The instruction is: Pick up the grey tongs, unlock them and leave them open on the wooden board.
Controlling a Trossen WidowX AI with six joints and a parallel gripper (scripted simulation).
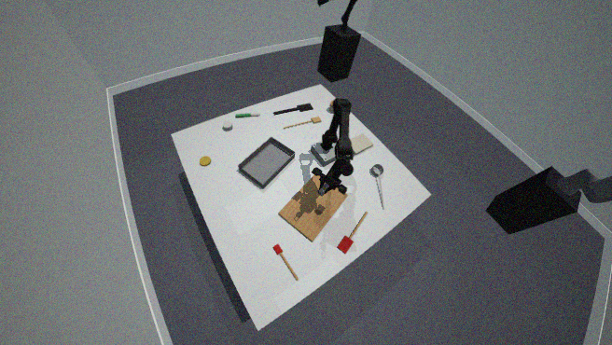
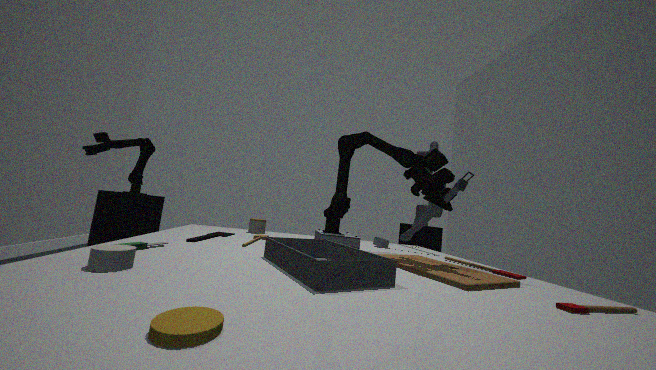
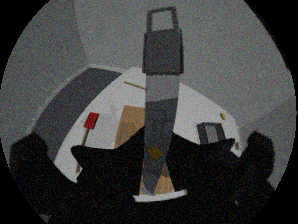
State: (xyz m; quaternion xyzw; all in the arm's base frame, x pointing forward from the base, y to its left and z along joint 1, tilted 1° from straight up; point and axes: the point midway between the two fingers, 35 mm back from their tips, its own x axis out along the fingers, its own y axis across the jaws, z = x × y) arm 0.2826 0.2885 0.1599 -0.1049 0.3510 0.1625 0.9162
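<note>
The wooden board lies 2 cm behind my gripper tip, 2 cm to the right of it and 19 cm below it. Round my gripper tip: beige block: 57 cm behind, 22 cm to the right, 18 cm below; then yellow disc: 40 cm ahead, 61 cm to the right, 18 cm below; then roasting tin: 7 cm ahead, 40 cm to the right, 17 cm below.
</note>
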